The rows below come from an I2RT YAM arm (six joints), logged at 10 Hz.
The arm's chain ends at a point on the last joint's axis. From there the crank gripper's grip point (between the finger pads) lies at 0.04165 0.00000 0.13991 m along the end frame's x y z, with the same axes.
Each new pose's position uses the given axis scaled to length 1; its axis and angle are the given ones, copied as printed.
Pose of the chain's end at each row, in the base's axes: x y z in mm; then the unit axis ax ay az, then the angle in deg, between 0 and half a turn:
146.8 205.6 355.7 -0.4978 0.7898 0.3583 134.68
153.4 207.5 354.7 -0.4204 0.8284 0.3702 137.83
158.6 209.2 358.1 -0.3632 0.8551 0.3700 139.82
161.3 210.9 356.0 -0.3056 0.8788 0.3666 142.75
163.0 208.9 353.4 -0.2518 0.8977 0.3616 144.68
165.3 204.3 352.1 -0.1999 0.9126 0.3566 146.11
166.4 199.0 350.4 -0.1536 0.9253 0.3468 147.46
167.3 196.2 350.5 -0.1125 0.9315 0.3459 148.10
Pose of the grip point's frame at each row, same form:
171.2 305.3 251.9 -0.4978 0.7898 0.3583 134.68
175.2 306.8 249.9 -0.4204 0.8284 0.3702 137.83
180.5 307.2 252.1 -0.3632 0.8551 0.3700 139.82
181.4 306.9 247.9 -0.3056 0.8788 0.3666 142.75
183.3 303.3 244.0 -0.2518 0.8977 0.3616 144.68
186.7 297.6 241.9 -0.1999 0.9126 0.3566 146.11
189.0 290.2 238.6 -0.1536 0.9253 0.3468 147.46
191.7 287.4 239.2 -0.1125 0.9315 0.3459 148.10

